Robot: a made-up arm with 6 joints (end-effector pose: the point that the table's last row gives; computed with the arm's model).
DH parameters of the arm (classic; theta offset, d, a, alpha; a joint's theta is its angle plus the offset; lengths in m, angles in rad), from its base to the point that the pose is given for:
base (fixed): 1.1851 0 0.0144 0
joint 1: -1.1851 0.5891 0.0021 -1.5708
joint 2: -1.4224 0 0.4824 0
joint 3: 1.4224 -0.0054 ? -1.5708
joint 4: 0 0.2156 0.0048 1.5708
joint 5: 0 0 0.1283 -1.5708
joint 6: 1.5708 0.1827 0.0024 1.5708
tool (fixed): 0 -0.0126 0 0
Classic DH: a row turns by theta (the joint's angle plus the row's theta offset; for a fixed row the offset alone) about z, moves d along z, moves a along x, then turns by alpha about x.
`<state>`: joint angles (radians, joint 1 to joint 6).
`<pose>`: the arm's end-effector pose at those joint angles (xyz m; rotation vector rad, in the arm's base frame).
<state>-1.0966 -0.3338 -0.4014 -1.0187 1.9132 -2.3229</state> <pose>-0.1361 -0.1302 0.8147 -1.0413 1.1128 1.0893</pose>
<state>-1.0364 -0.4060 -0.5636 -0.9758 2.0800 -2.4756</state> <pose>-0.1381 -0.1235 0.8575 -1.0274 1.1033 1.0125</pose>
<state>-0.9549 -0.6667 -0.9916 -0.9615 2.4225 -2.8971</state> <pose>-0.1823 -0.0462 0.9473 -1.1365 0.8958 0.7257</pose>
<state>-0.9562 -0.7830 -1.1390 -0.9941 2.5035 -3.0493</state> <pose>-0.2145 0.0007 0.9651 -1.2329 0.7934 0.6095</pose>
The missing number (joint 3, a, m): 0.0502
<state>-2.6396 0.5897 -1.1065 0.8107 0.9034 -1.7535</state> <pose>-0.4575 -0.2718 0.5707 0.3906 1.4573 -2.3658</pose>
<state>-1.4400 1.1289 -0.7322 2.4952 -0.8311 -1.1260</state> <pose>-0.0922 -0.2447 0.5540 0.1080 -1.4417 0.8041</pose>
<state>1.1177 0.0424 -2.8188 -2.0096 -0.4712 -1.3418</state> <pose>-0.0579 0.3003 1.3535 0.1791 2.2326 1.1236</pose>
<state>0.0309 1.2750 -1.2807 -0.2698 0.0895 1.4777</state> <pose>0.6411 0.0695 0.2521 -0.4931 2.0271 -2.0484</pose>
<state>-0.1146 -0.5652 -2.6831 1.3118 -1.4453 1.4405</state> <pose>-0.3335 -0.1461 1.1326 2.0168 -0.2947 1.9267</pose>
